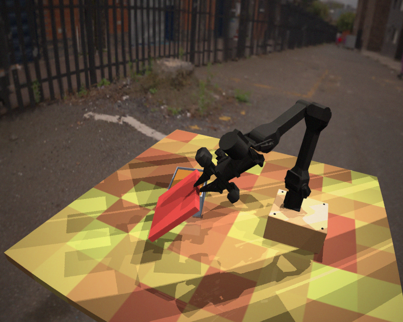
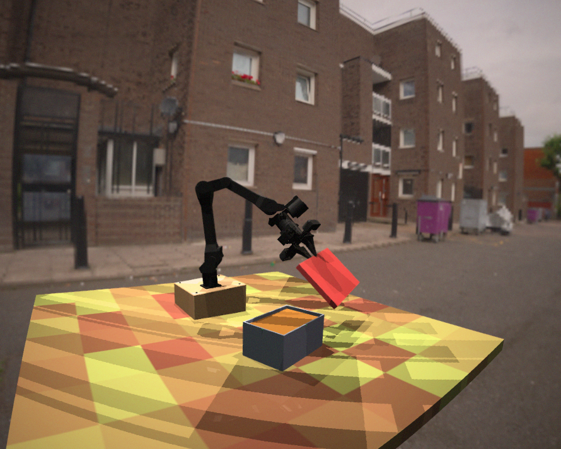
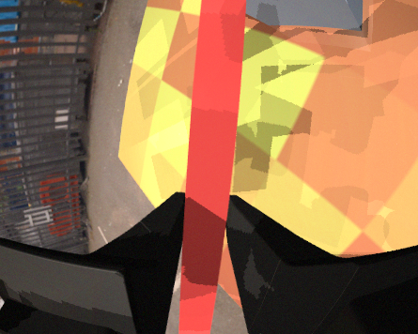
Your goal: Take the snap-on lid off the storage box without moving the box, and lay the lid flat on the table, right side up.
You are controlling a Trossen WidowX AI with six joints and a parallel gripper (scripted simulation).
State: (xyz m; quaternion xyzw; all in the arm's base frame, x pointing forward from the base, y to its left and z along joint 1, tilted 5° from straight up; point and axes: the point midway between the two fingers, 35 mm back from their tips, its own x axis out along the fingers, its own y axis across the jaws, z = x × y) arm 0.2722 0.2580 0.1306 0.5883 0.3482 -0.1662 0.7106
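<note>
My gripper tip is 6 cm short of the red lid, 3 cm to the right of it and 5 cm above it. Also, from my gripper tip: grey-blue storage box: 13 cm ahead, 22 cm to the right, 18 cm below.
</note>
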